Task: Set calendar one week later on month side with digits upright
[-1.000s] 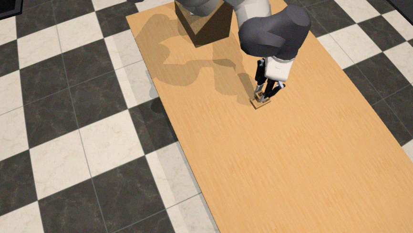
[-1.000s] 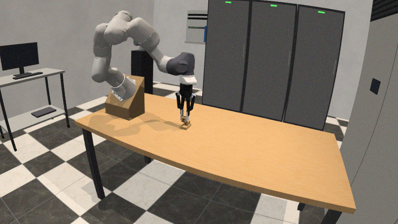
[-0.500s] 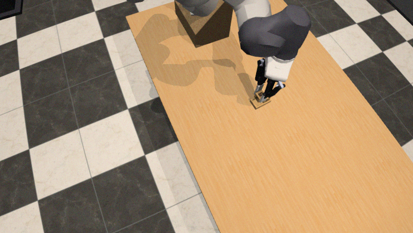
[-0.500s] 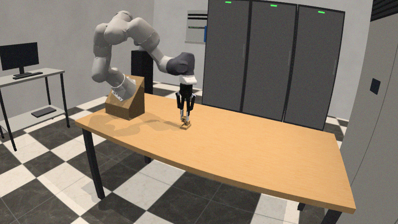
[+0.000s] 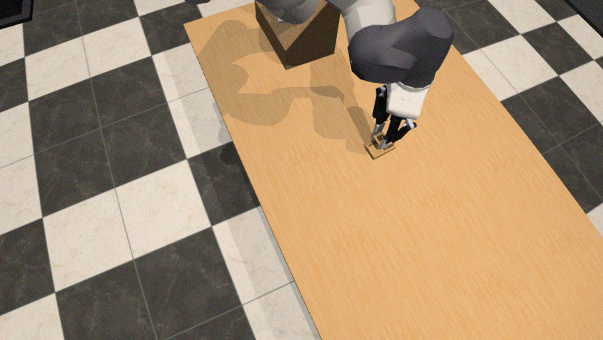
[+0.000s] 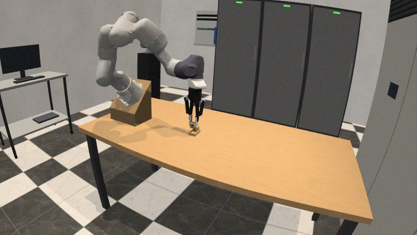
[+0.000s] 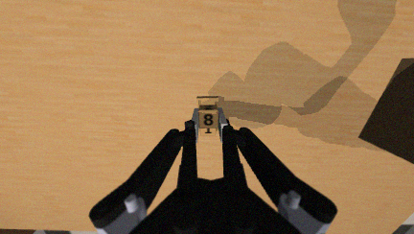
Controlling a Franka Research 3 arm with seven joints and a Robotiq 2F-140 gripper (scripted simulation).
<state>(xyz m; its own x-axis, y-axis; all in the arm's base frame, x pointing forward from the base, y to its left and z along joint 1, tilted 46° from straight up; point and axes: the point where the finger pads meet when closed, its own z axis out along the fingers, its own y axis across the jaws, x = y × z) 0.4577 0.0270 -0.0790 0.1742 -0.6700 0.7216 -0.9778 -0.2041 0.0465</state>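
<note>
My gripper is now 20 mm to the right of the wooden tray and 80 mm above it.
</note>
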